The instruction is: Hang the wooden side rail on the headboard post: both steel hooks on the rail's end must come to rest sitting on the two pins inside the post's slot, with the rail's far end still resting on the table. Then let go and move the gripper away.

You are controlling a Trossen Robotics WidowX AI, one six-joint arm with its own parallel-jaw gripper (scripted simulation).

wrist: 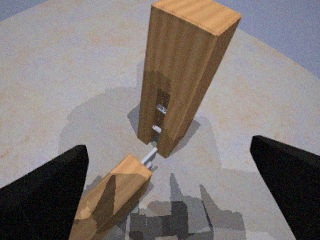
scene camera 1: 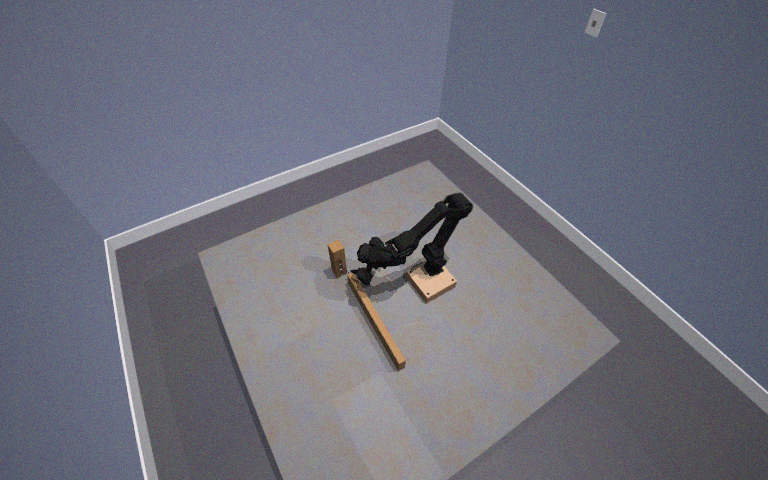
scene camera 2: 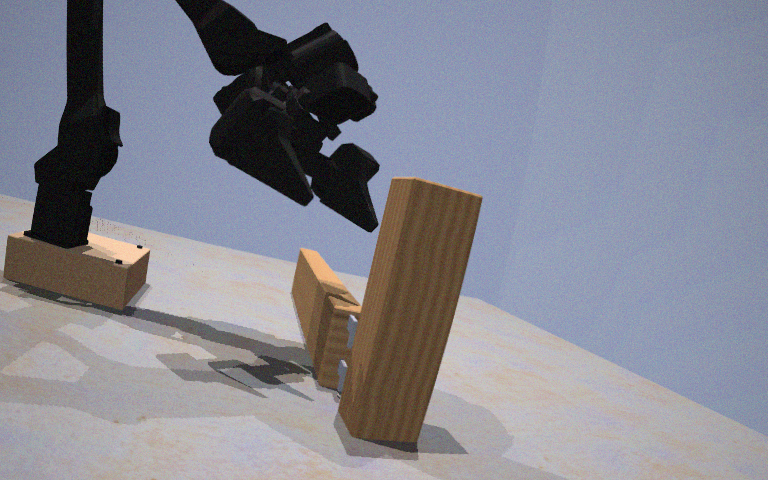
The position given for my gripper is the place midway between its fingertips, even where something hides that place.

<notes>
My gripper (scene camera 2: 343, 216) is open, with nothing in its grasp. I also see a wooden side rail (scene camera 2: 328, 312) and a headboard post (scene camera 2: 427, 230).
The wooden side rail shows as well in scene camera 1 (scene camera 1: 390, 345). My gripper also shows in the wrist view (wrist: 172, 148). The headboard post also shows in the wrist view (wrist: 182, 53).
</notes>
